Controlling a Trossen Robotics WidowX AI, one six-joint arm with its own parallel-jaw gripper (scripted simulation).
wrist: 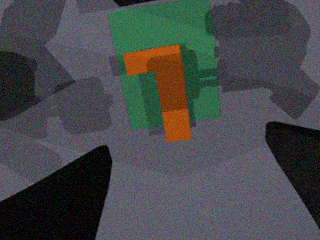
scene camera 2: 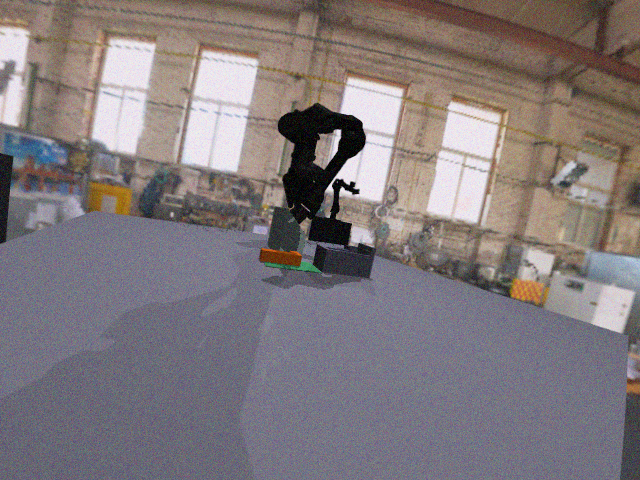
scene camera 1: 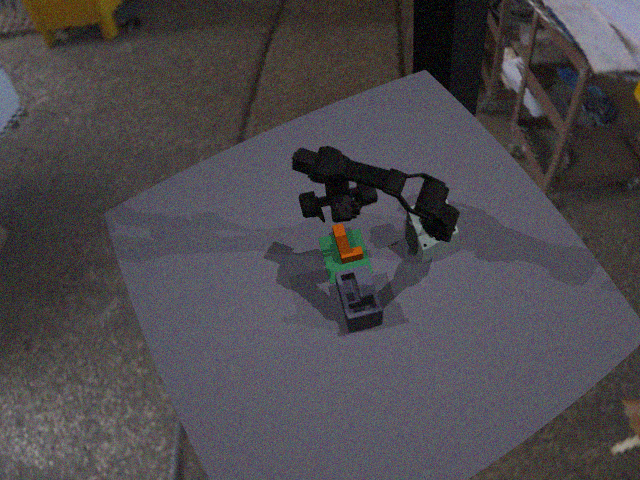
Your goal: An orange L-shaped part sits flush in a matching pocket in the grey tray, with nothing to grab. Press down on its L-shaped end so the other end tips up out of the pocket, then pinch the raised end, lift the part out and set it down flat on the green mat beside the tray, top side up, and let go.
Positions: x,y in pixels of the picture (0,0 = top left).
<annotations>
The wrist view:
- my gripper: 188,143
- orange L-shaped part: 167,63
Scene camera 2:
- my gripper: 293,208
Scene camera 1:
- my gripper: 339,217
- green mat: 333,263
</annotations>
